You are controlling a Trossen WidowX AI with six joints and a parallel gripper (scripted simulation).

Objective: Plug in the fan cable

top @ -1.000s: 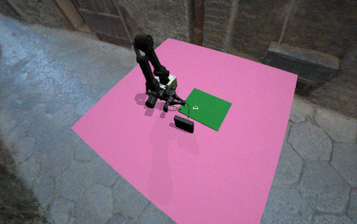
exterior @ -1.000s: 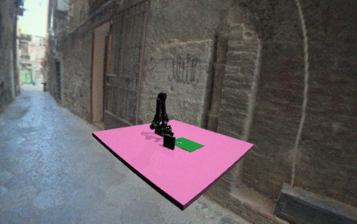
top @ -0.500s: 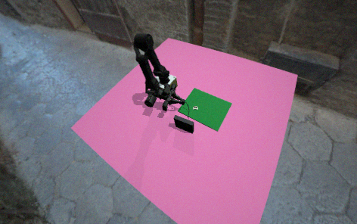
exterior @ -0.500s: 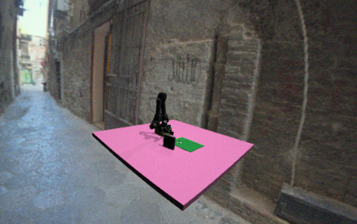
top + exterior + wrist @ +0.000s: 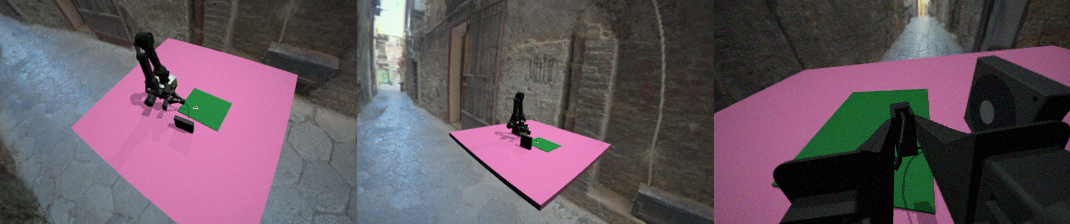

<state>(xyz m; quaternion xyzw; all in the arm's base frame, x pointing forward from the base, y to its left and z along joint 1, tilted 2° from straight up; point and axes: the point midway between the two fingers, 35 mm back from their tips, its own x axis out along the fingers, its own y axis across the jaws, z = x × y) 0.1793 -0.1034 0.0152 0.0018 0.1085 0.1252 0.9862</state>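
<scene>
My gripper tip is now 11 cm to the left of the black fan, 8 cm short of it and 5 cm above it. Round my gripper tip: black plug 1 cm below; then green board 12 cm below, 12 cm ahead, 9 cm to the left.
</scene>
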